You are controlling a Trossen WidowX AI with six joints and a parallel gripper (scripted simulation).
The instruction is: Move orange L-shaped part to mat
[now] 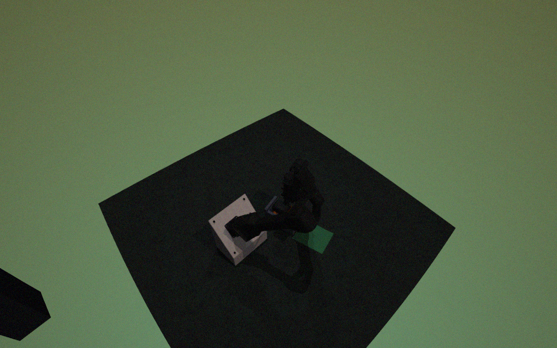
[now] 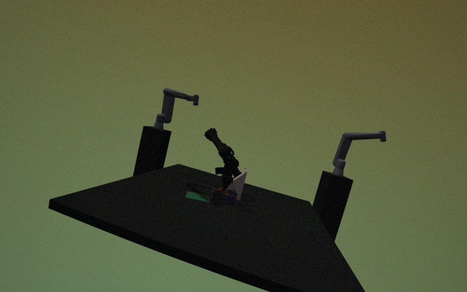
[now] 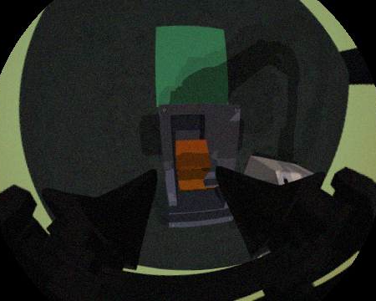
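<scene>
Right now my gripper tip is 50 mm above the orange L-shaped part, 30 mm to the right of it and 30 mm past it. From my gripper tip the other things lie so: green mat: 150 mm to the right, 100 mm below, 10 mm ahead.
</scene>
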